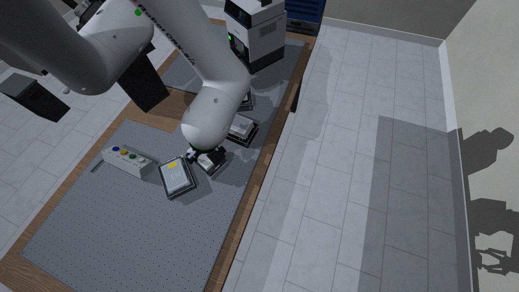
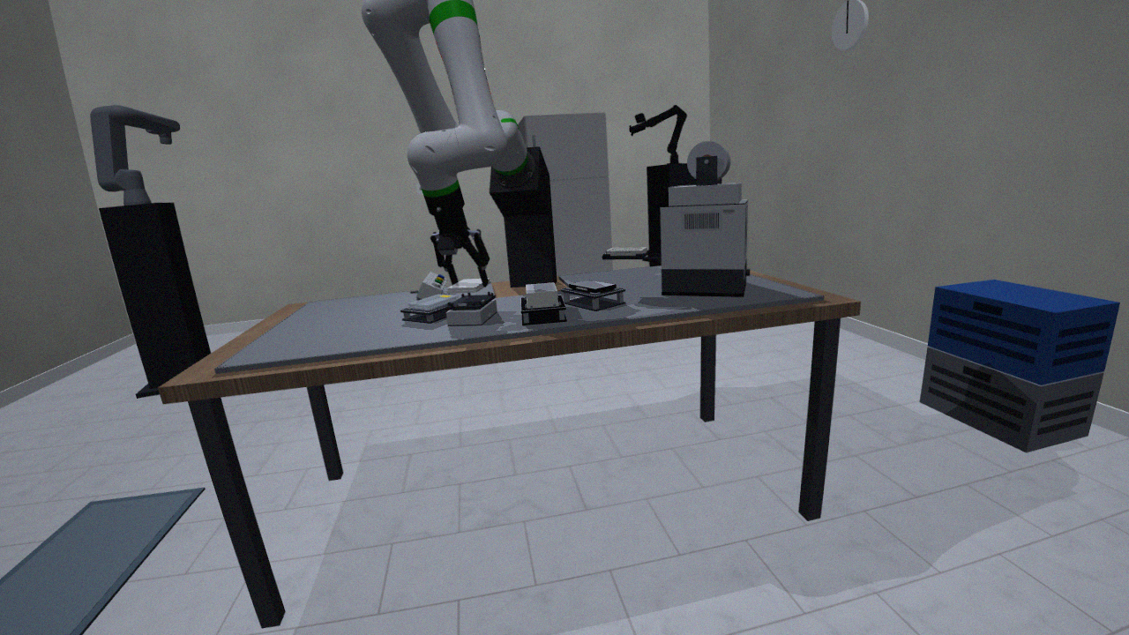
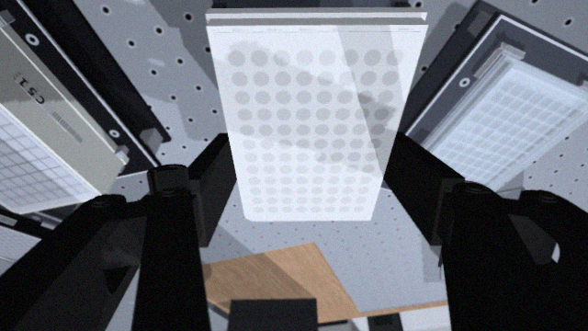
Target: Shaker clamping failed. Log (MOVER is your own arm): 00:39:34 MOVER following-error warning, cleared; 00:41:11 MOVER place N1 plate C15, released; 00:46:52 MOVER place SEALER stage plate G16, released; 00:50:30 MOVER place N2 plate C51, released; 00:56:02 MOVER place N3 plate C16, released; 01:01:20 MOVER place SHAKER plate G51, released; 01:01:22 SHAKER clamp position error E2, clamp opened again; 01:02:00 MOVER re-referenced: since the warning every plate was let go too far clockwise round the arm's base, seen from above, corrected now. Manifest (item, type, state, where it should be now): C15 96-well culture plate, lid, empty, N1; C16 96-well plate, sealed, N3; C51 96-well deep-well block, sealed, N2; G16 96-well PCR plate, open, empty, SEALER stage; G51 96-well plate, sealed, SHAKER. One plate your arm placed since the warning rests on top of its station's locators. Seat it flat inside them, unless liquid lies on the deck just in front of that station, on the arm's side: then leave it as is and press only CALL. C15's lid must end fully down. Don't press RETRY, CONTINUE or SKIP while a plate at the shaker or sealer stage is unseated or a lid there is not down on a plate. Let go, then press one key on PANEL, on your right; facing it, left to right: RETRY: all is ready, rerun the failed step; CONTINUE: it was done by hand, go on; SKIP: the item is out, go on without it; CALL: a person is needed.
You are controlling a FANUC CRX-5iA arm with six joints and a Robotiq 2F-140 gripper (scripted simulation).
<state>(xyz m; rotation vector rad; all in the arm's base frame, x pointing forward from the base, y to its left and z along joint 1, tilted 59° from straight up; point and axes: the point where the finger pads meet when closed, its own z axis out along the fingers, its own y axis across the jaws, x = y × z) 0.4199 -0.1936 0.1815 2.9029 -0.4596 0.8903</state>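
The shaker is 20 mm ahead of my hand and 80 mm below it.
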